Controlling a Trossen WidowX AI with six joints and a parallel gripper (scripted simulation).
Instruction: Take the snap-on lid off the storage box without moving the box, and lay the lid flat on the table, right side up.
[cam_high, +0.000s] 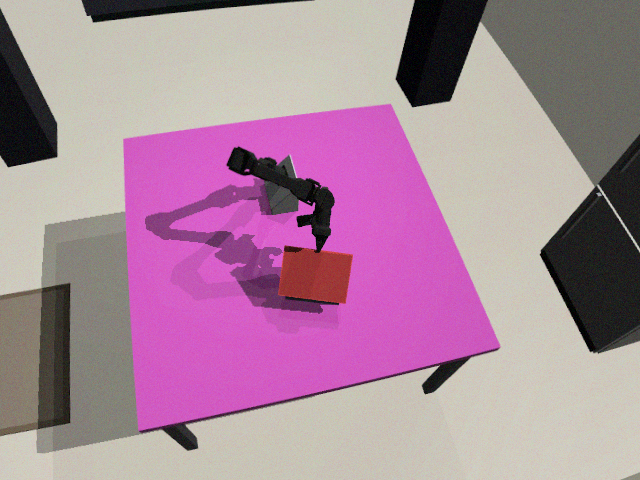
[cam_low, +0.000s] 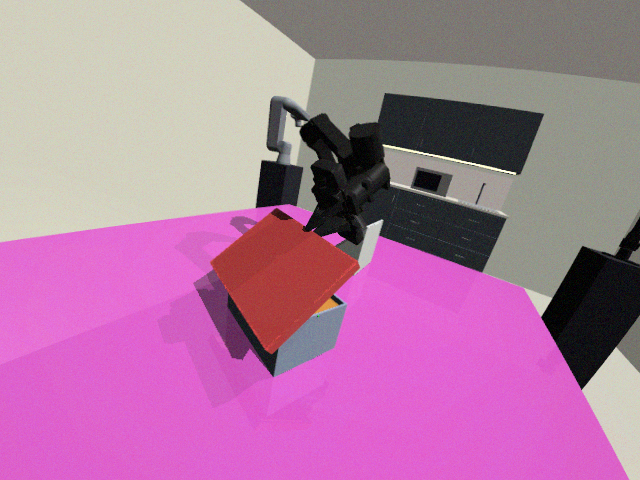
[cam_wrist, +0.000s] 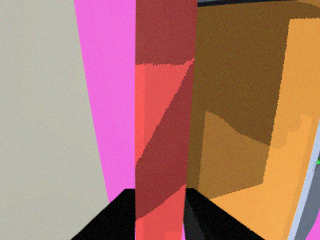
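The red lid lies 60 mm ahead of my gripper tip, 30 mm to the right of it and 50 mm below it. The rest, counted from my gripper tip: grey-blue storage box: 30 mm ahead, 10 mm to the right, 150 mm below.
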